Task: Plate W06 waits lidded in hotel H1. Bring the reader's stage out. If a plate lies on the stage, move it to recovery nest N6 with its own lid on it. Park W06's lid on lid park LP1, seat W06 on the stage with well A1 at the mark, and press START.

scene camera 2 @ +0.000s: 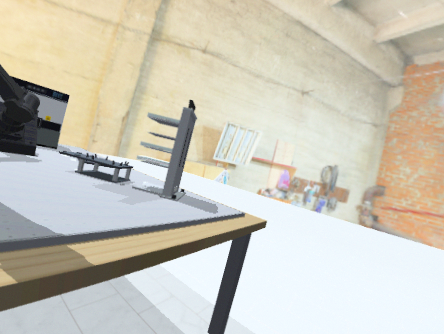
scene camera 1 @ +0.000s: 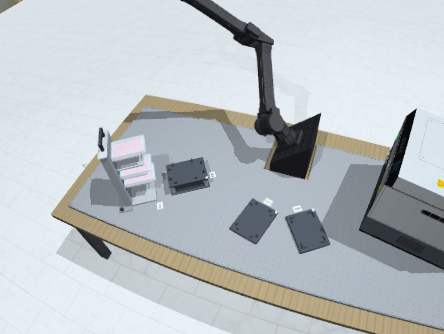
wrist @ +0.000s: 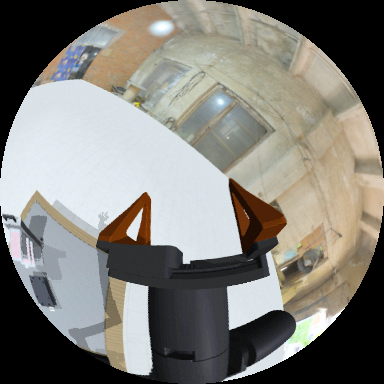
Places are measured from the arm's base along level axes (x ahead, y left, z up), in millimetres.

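Where they show: gripper, fingertip midpoint: (wrist: 186, 188); arm's base, origin of the base link: (scene camera 2: 10, 126) (scene camera 1: 290, 141).
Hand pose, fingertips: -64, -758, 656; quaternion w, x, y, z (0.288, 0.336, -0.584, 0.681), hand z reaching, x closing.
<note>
Things, the pixels of their centre, and the offset from my fingertips, as dx, dy, dz.
- grey hotel tower, body centre: (scene camera 2: 171, 146) (scene camera 1: 124, 165) +476, +209, -576
- reader, body centre: (scene camera 1: 432, 188) (scene camera 2: 28, 113) +179, +1346, -576
- raised dark nest, body centre: (scene camera 1: 187, 174) (scene camera 2: 106, 167) +339, +393, -714
My gripper (wrist: 186, 188) is open and empty in the wrist view, its two orange fingers wide apart, facing out over the floor beyond the table. It is out of frame in both scene views. The grey hotel tower (scene camera 1: 116, 177) (scene camera 2: 179, 155) stands at the table's left end, holding several pink-topped plates; which one is W06, and its lid, I cannot tell. The reader (scene camera 1: 415, 200) (scene camera 2: 50, 111) stands at the right in scene camera 1; its stage does not show. A raised dark nest (scene camera 1: 187, 171) (scene camera 2: 102, 161) stands beside the hotel. Labels are too small to read.
Two low dark plate holders, one (scene camera 1: 254, 221) left and one (scene camera 1: 307, 231) right, lie mid-table in scene camera 1. The black arm base (scene camera 1: 292, 152) stands at the table's back edge. The arm rises from it and leaves the frame at the top.
</note>
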